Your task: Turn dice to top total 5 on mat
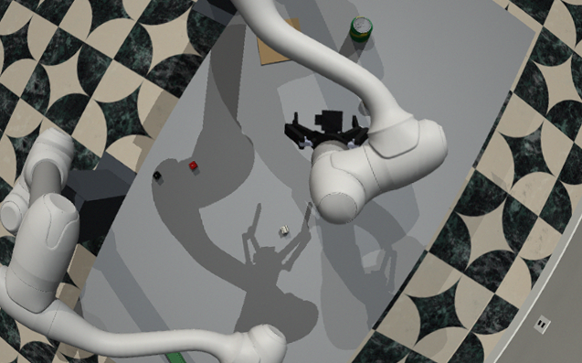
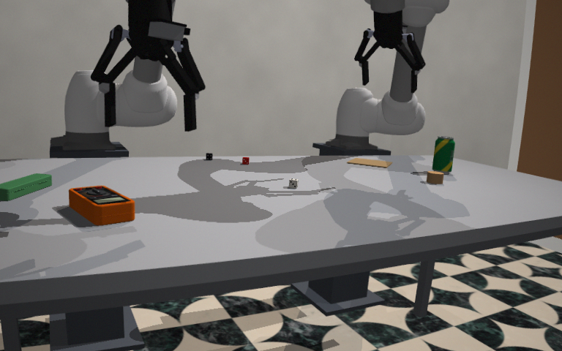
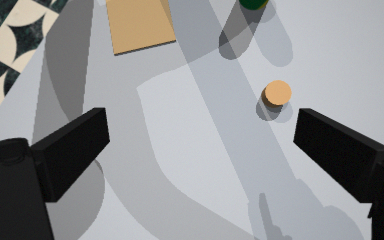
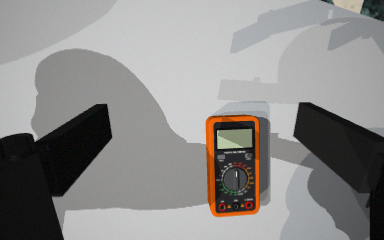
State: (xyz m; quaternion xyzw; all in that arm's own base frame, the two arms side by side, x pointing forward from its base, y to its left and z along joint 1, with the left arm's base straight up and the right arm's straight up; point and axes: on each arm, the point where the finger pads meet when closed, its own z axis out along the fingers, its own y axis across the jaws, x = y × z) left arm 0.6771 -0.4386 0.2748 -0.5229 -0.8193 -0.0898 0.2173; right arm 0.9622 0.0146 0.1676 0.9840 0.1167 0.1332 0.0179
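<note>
The green block lies 250 mm behind my right hand, 230 mm to the right of it and 160 mm below it. From my right hand the other things lie so: tan mat (870 mm to the left, 520 mm behind, 170 mm below); red die (540 mm behind, 400 mm to the left, 160 mm below); wooden cylinder (860 mm to the left, 180 mm behind, 150 mm below).
Right now my left hand is 28 cm past the red die, 31 cm to the left of it and 26 cm above it. From my left hand the other things lie so: tan mat: 26 cm behind, 17 cm to the left, 27 cm below; wooden cylinder: 8 cm ahead, 15 cm to the left, 26 cm below; dark object: 23 cm behind, 51 cm to the left, 26 cm below.
</note>
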